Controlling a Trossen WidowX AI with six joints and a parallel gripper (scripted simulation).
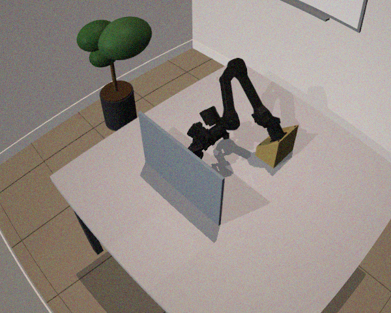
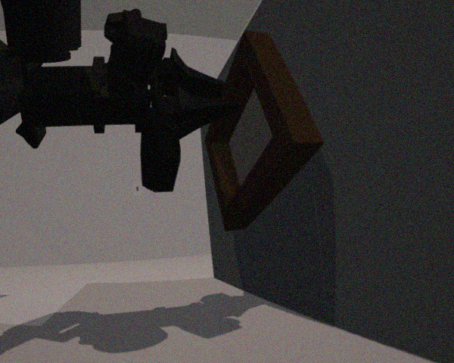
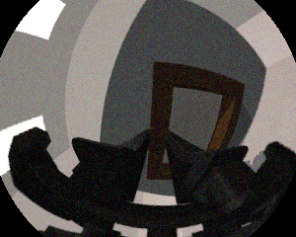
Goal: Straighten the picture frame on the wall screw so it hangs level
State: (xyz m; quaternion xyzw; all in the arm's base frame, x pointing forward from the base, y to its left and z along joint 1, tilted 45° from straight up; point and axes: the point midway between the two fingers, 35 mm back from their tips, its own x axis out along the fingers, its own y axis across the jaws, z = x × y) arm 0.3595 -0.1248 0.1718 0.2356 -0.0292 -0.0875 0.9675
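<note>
Now: gripper tip 50 mm above the brown wooden picture frame, 10 mm to the left of it and 10 mm short of it. Also, from my gripper tip: dark grey wall panel 60 mm below, 20 mm ahead, 10 mm to the right.
</note>
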